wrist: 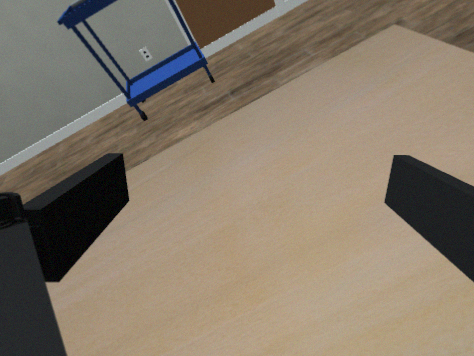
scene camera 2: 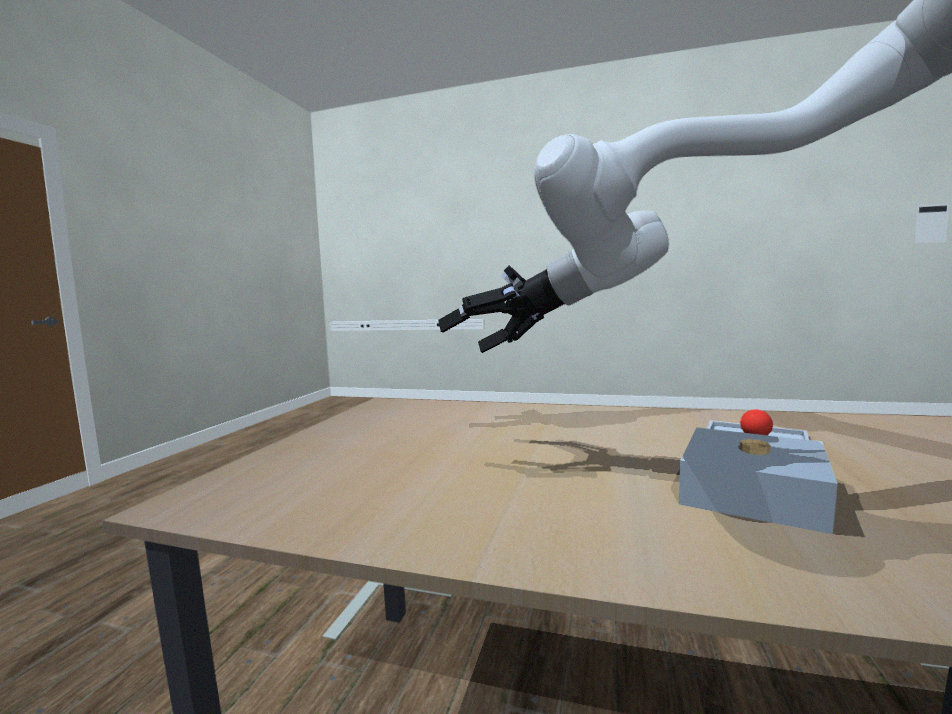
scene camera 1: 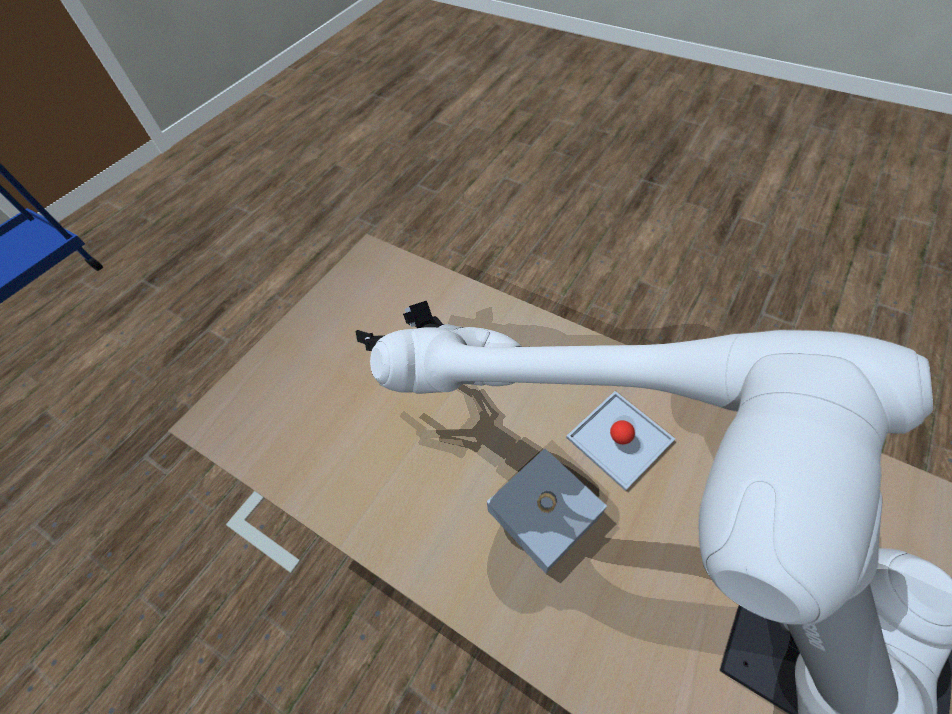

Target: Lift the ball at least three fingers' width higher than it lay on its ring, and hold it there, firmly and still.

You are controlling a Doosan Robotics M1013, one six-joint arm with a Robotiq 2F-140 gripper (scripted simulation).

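Note:
Wrist view: the gripper is visible. The pictures show the gripper together with a shallow tray.

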